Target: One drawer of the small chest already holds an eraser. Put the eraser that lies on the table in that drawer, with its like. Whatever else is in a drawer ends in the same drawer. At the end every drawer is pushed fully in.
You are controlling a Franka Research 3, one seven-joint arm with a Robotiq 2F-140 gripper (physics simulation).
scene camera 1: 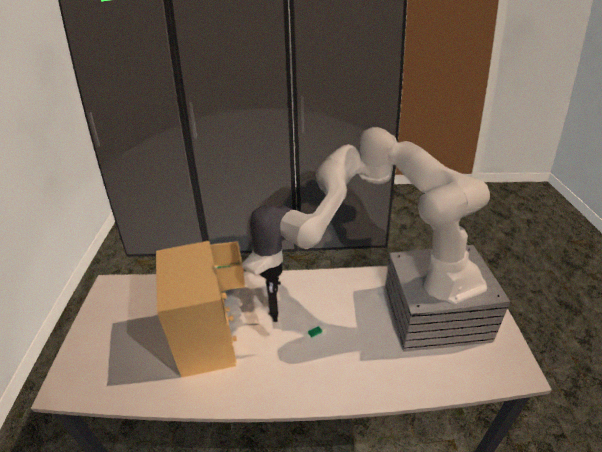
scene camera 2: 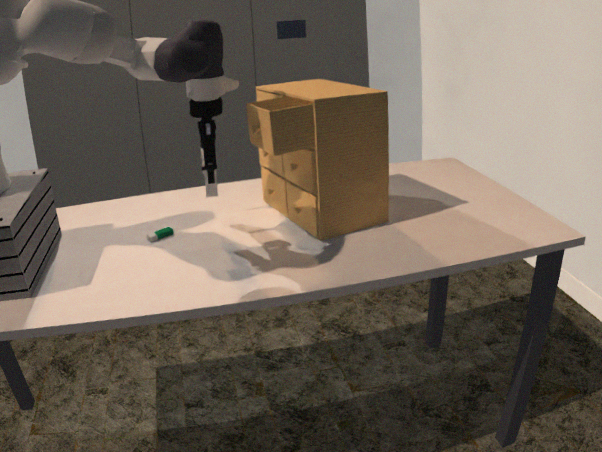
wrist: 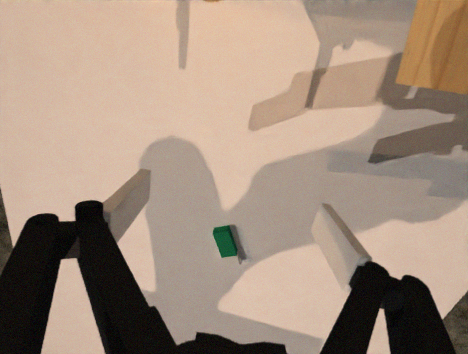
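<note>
The small wooden chest (scene camera 1: 185, 280) (scene camera 2: 352, 160) stands on the table. Its upper drawer (scene camera 1: 234, 280) (scene camera 2: 292, 127) on the far side in scene camera 1's view is pulled out. Part of a green eraser (scene camera 1: 223, 266) shows inside it. The other eraser (scene camera 1: 315, 332) (scene camera 2: 163, 233) (wrist: 225, 241), green with a white end, lies on the table between chest and robot base. My gripper (scene camera 1: 274, 316) (scene camera 2: 211, 190) (wrist: 235, 201) is wide open and empty, pointing down above the table between the chest and that eraser. In the wrist view the eraser appears between the fingers, lower down.
The other drawers (scene camera 2: 301, 205) look closed, with small knobs on their fronts. The robot's grey base block (scene camera 1: 450, 325) (scene camera 2: 25, 235) stands on the table (scene camera 1: 350, 395) (scene camera 2: 450, 250) on the side away from the chest. A wooden part (wrist: 435, 45) shows at the wrist view's top right.
</note>
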